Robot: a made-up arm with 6 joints. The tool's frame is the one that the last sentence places.
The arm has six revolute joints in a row. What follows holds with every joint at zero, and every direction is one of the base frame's.
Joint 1 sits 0.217 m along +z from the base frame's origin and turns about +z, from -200 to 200 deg.
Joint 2 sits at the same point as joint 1 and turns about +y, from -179.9 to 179.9 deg.
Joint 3 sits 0.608 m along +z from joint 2 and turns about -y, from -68 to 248 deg.
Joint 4 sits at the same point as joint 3 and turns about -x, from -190 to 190 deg.
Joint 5 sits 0.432 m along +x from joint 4 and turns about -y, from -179.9 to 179.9 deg.
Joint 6 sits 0.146 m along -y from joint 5 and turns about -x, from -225 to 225 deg.
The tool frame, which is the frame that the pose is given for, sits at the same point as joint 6; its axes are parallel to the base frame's.
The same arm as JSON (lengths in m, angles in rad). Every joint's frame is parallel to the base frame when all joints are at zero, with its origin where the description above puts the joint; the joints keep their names.
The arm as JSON. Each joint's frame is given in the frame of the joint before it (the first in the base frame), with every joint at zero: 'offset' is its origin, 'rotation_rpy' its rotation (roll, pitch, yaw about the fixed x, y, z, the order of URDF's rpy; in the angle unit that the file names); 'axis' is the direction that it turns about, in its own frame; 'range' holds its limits. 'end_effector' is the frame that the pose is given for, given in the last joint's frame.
{
  "length_unit": "m",
  "angle_unit": "rad",
  "chain": [
    {
      "id": "joint 1",
      "offset": [
        0.0,
        0.0,
        0.217
      ],
      "rotation_rpy": [
        0.0,
        0.0,
        0.0
      ],
      "axis": "+z",
      "range": [
        -3.4907,
        3.4907
      ]
    },
    {
      "id": "joint 2",
      "offset": [
        0.0,
        0.0,
        0.0
      ],
      "rotation_rpy": [
        0.0,
        0.0,
        0.0
      ],
      "axis": "+y",
      "range": [
        -3.1398,
        3.1398
      ]
    },
    {
      "id": "joint 3",
      "offset": [
        0.0,
        0.0,
        0.608
      ],
      "rotation_rpy": [
        0.0,
        0.0,
        0.0
      ],
      "axis": "-y",
      "range": [
        -1.1868,
        4.3284
      ]
    },
    {
      "id": "joint 4",
      "offset": [
        0.0,
        0.0,
        0.0
      ],
      "rotation_rpy": [
        0.0,
        0.0,
        0.0
      ],
      "axis": "-x",
      "range": [
        -3.3161,
        3.3161
      ]
    },
    {
      "id": "joint 5",
      "offset": [
        0.432,
        0.0,
        0.0
      ],
      "rotation_rpy": [
        0.0,
        0.0,
        0.0
      ],
      "axis": "-y",
      "range": [
        -3.1398,
        3.1398
      ]
    },
    {
      "id": "joint 6",
      "offset": [
        0.0,
        -0.146,
        0.0
      ],
      "rotation_rpy": [
        0.0,
        0.0,
        0.0
      ],
      "axis": "-x",
      "range": [
        -3.927,
        3.927
      ]
    }
  ],
  "end_effector": {
    "offset": [
      0.0,
      0.0,
      0.0
    ],
    "rotation_rpy": [
      0.0,
      0.0,
      0.0
    ]
  }
}

